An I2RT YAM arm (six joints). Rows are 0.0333 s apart.
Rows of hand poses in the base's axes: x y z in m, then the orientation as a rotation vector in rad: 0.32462 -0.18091 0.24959 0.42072 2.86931 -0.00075; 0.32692 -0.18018 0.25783 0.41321 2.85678 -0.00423; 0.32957 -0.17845 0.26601 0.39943 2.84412 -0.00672; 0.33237 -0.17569 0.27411 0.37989 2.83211 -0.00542; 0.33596 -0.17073 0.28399 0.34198 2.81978 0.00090; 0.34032 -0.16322 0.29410 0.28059 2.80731 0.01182; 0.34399 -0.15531 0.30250 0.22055 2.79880 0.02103; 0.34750 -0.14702 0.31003 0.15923 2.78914 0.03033; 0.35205 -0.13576 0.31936 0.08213 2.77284 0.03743; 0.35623 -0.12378 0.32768 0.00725 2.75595 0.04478; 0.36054 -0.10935 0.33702 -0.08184 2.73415 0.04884; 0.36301 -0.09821 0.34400 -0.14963 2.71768 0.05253; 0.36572 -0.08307 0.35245 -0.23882 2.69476 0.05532
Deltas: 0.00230 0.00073 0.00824 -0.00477 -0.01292 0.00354; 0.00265 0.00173 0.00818 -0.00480 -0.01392 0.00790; 0.00280 0.00276 0.00810 -0.00279 -0.01429 0.01229; 0.00359 0.00496 0.00988 -0.00148 -0.01697 0.02542; 0.00436 0.00751 0.01011 -0.00100 -0.01922 0.04227; 0.00367 0.00791 0.00840 -0.00156 -0.01393 0.04183; 0.00351 0.00829 0.00753 -0.00164 -0.01403 0.04298; 0.00455 0.01126 0.00933 -0.00536 -0.01998 0.05378; 0.00418 0.01198 0.00832 -0.00490 -0.01870 0.05281; 0.00431 0.01443 0.00934 -0.00916 -0.02172 0.06284; 0.00247 0.01114 0.00698 -0.00667 -0.01471 0.04836; 0.00271 0.01514 0.00845 -0.01035 -0.01848 0.06390
